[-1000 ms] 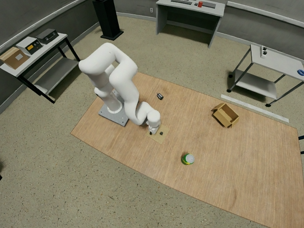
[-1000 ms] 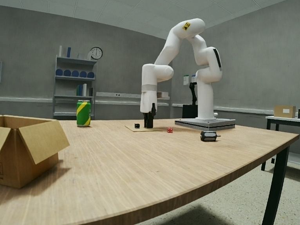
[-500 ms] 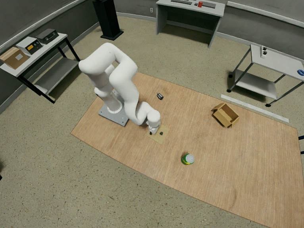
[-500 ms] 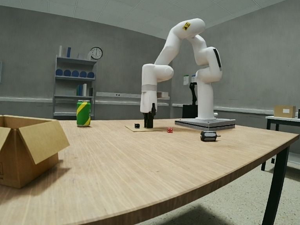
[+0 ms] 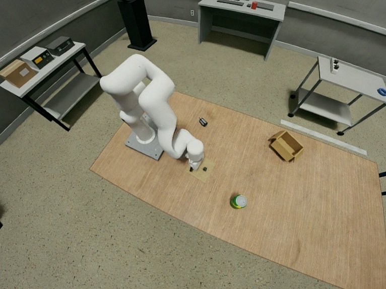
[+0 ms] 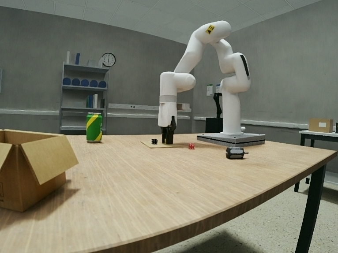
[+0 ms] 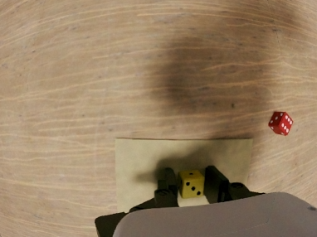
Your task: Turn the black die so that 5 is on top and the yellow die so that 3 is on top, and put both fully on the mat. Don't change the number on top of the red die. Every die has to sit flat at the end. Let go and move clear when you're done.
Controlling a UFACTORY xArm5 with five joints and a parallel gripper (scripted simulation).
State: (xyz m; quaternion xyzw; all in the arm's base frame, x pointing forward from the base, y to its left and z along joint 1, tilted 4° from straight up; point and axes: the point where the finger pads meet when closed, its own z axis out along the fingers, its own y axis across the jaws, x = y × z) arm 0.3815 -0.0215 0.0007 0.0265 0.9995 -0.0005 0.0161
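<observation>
My gripper is now 10 mm above the yellow die. From my hand the other things lie so: black die 60 mm ahead, 10 mm below; then tan mat 30 mm ahead, 20 mm below; then red die 50 mm behind, 110 mm to the left, 20 mm below.
</observation>
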